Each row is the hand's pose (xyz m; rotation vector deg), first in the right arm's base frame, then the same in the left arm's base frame.
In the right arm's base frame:
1: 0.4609 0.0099 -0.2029 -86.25 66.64 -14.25
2: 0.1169 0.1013 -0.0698 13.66 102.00 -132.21
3: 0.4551 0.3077 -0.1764 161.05 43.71 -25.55
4: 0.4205 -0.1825 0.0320 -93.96 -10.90 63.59
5: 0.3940 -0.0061 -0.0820 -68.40 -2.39 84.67
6: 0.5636 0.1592 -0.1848 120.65 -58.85 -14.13
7: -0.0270 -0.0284 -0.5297 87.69 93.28 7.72
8: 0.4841 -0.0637 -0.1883 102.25 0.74 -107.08
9: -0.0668 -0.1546 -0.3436 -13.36 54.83 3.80
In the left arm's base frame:
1: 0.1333 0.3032 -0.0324 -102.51 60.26 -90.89
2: -0.1089 0.5249 -0.2238 55.63 16.97 -161.13
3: 0.2972 0.4668 -0.2216 113.71 -12.94 -8.71
4: -0.0438 0.4235 0.1868 -149.15 30.40 24.12
5: 0.0532 0.4126 -0.0011 -121.13 39.43 42.32
6: 0.2996 0.3698 -0.0652 58.23 -86.76 25.78
7: -0.2345 0.0936 -0.4412 55.16 41.02 -27.82
8: 0.1072 0.2771 0.0369 84.09 -77.44 -73.48
9: -0.3658 0.2026 -0.2895 -49.45 28.92 -50.93

